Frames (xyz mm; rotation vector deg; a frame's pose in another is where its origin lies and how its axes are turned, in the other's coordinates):
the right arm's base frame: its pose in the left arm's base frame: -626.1 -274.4 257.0 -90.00 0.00 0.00
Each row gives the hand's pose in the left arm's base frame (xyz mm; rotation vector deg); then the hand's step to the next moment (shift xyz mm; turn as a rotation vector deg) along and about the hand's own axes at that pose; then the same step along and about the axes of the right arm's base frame.
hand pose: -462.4 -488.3 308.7 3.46 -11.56 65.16
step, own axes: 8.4 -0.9 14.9 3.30 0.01 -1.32
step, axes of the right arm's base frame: 2.3 -16.3 4.9 1.49 0.67 3.16
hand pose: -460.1 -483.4 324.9 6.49 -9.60 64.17
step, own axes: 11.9 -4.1 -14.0 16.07 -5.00 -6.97
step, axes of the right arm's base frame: 9.8 11.5 11.2 11.88 3.81 13.28
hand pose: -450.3 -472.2 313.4 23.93 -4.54 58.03
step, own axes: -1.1 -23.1 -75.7 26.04 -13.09 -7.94
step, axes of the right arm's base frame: 9.1 76.8 16.9 23.84 4.60 17.98
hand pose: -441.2 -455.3 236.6 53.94 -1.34 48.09
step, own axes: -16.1 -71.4 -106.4 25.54 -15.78 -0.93
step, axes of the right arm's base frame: -0.1 121.1 44.7 27.52 2.38 11.80
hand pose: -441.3 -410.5 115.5 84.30 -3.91 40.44
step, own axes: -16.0 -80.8 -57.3 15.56 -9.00 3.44
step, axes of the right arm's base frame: 4.0 86.2 51.3 17.96 0.37 3.48
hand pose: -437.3 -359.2 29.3 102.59 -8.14 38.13
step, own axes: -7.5 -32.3 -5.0 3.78 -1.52 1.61
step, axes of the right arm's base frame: 5.5 30.2 13.5 4.37 -0.34 -0.08
